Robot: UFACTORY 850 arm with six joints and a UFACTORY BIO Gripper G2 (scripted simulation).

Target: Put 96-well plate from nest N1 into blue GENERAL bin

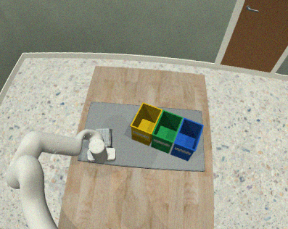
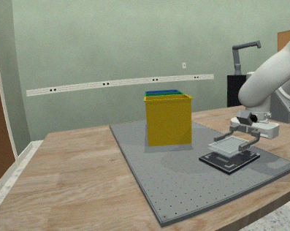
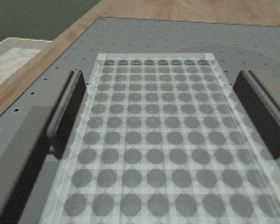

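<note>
The black plate nest is 50 mm below my hand. The rest, counted from my hand: yellow bin: 70 mm ahead, 270 mm to the right, 30 mm above; then clear 96-well plate: 10 mm below; then green bin: 20 mm ahead, 390 mm to the right, 30 mm above.
</note>
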